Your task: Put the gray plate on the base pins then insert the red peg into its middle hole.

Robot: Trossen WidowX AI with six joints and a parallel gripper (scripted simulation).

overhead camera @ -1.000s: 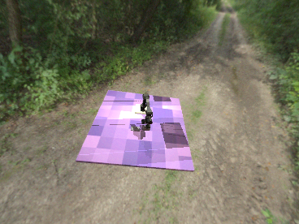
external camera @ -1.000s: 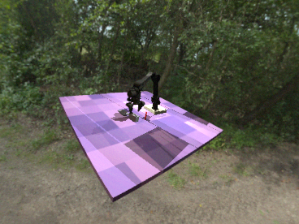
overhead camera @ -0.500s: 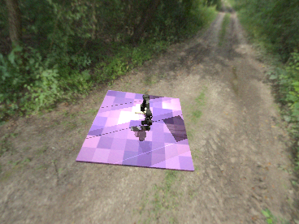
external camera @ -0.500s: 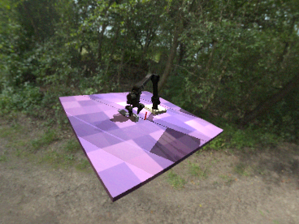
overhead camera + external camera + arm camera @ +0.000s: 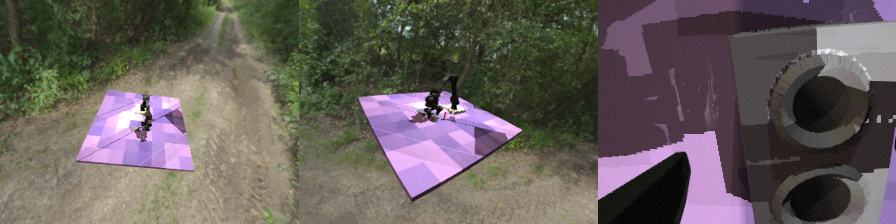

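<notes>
Now: the gray plate 2 cm above my gripper tip. Round my gripper tip: pin base (1 cm behind, 15 cm to the right, 1 cm below); red peg (10 cm behind, 6 cm to the left, 2 cm above).
</notes>
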